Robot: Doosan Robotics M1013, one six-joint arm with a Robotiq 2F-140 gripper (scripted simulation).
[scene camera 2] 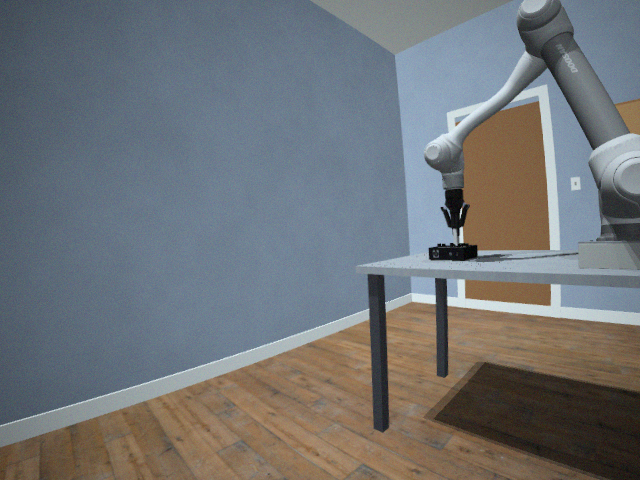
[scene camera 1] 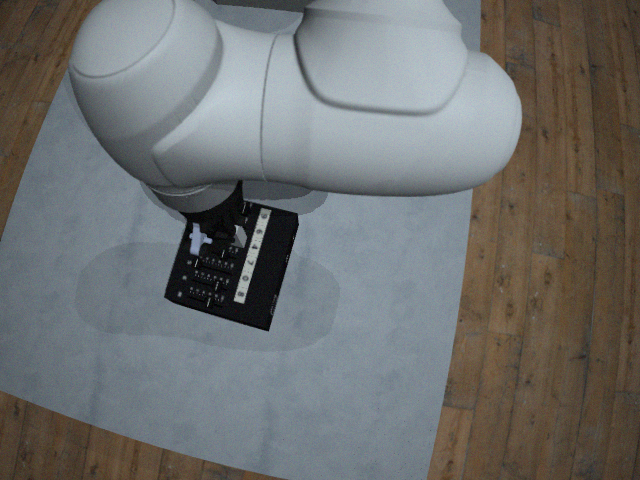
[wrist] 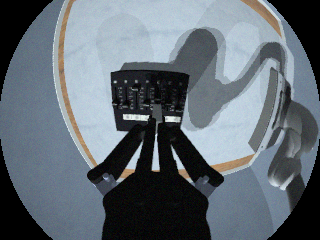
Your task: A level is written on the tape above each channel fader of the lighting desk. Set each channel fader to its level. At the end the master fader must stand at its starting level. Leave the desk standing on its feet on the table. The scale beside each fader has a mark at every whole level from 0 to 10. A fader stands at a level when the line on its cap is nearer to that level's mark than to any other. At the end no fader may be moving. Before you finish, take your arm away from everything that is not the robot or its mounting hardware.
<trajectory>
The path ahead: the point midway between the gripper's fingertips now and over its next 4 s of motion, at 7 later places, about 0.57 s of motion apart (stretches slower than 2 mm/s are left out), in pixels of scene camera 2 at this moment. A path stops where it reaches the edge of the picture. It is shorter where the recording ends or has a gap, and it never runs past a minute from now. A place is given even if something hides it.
My gripper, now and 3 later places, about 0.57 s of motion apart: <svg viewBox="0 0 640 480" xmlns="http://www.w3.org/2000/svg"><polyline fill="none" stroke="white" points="456,243 456,235 456,230 455,216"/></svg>
</trajectory>
